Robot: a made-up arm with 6 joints. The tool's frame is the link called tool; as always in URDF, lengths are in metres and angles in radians. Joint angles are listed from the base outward. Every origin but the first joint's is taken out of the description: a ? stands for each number. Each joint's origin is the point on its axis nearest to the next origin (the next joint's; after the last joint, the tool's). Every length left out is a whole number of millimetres.
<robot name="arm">
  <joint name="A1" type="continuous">
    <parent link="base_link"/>
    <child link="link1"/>
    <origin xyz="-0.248 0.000 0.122"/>
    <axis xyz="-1 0 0"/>
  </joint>
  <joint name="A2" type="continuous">
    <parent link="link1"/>
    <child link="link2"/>
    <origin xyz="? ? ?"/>
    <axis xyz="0 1 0"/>
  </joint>
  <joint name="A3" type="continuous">
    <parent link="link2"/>
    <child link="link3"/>
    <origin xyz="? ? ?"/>
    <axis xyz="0 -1 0"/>
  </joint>
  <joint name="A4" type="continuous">
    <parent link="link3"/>
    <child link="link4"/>
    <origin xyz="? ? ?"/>
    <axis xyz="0 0 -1"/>
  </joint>
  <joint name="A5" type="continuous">
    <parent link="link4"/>
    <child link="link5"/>
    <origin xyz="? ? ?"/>
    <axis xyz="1 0 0"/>
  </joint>
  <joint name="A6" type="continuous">
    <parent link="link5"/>
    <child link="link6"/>
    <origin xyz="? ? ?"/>
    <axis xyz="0 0 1"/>
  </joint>
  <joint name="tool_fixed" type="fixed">
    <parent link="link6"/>
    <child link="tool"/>
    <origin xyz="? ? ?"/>
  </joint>
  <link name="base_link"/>
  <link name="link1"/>
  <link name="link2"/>
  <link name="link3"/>
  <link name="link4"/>
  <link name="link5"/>
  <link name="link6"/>
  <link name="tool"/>
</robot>
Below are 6 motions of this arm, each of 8 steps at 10 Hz.
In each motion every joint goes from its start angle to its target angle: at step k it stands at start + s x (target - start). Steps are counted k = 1, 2, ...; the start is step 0. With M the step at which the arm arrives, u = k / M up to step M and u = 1 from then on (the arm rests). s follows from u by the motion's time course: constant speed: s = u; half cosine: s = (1 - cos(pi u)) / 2; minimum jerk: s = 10 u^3 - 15 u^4 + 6 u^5.
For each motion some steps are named. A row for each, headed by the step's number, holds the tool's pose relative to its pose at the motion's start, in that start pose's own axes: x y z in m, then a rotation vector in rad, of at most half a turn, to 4 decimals.
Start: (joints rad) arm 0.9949 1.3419 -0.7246 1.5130 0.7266 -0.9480
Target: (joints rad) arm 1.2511 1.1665 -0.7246 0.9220 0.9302 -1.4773
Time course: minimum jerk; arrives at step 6
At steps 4, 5, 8:
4: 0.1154 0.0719 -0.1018 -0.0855 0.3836 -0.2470
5: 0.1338 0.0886 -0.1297 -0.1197 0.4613 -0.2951
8: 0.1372 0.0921 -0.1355 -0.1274 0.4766 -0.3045

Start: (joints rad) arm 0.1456 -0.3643 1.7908 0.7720 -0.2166 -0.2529
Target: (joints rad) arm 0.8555 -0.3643 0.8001 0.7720 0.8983 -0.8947
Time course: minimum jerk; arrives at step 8
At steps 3, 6, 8:
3: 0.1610 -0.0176 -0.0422 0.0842 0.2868 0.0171
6: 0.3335 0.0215 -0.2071 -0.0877 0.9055 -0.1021
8: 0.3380 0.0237 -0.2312 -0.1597 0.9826 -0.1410

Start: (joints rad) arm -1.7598 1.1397 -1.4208 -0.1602 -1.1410 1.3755
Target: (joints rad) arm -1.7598 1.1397 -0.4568 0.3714 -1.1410 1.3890
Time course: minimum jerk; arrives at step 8
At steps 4, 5, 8:
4: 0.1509 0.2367 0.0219 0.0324 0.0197 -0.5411
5: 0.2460 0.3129 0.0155 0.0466 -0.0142 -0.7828
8: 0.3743 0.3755 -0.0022 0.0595 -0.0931 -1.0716

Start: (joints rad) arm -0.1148 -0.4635 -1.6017 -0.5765 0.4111 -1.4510
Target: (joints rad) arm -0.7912 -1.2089 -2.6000 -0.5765 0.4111 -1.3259
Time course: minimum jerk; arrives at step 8
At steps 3, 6, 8:
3: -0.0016 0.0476 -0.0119 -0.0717 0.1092 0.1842
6: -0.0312 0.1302 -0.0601 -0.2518 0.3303 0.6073
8: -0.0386 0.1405 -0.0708 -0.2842 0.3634 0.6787

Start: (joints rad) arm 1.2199 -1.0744 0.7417 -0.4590 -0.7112 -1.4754
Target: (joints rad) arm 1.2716 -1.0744 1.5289 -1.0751 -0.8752 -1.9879
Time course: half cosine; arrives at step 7
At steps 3, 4, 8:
3: -0.0622 -0.1388 0.0498 0.3675 -0.2231 -0.1842
4: -0.1132 -0.2219 0.0643 0.5862 -0.3438 -0.2862
8: -0.2272 -0.3641 0.0570 0.9815 -0.5424 -0.4458

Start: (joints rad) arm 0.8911 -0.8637 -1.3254 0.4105 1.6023 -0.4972
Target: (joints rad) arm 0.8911 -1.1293 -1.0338 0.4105 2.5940 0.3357
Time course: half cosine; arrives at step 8
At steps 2, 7, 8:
2: 0.0070 -0.0019 -0.0530 0.1580 0.0823 0.1962
7: -0.0820 0.0619 -0.2720 1.1820 0.3831 1.1544
8: -0.0907 0.0643 -0.2781 1.2373 0.3908 1.1878

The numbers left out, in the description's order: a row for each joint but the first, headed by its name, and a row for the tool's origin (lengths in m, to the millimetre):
A2: 0.000 0.243 -0.034
A3: 0.084 0.000 -0.111
A4: 0.019 0.000 0.254
A5: -0.218 -0.015 0.000
A6: 0.000 -0.352 0.138
tool: 0.108 0.057 0.000

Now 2 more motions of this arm.
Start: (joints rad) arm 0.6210 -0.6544 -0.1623 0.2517 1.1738 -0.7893
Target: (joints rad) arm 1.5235 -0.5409 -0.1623 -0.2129 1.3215 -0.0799
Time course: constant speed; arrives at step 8
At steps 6, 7, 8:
6: 0.0533 0.1057 0.0561 -0.7628 0.2702 0.6810
7: 0.0555 0.1198 0.0582 -0.8838 0.3511 0.7530
8: 0.0566 0.1325 0.0595 -1.0008 0.4407 0.8104

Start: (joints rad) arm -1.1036 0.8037 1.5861 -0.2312 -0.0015 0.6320
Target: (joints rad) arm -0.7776 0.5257 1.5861 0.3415 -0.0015 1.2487
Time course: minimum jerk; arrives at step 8
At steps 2, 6, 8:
2: -0.0141 0.0306 -0.0055 -0.0372 -0.0007 0.0287
6: -0.1280 0.2343 -0.1123 -0.3057 -0.0174 0.2696
8: -0.1434 0.2550 -0.1334 -0.3385 -0.0211 0.3036

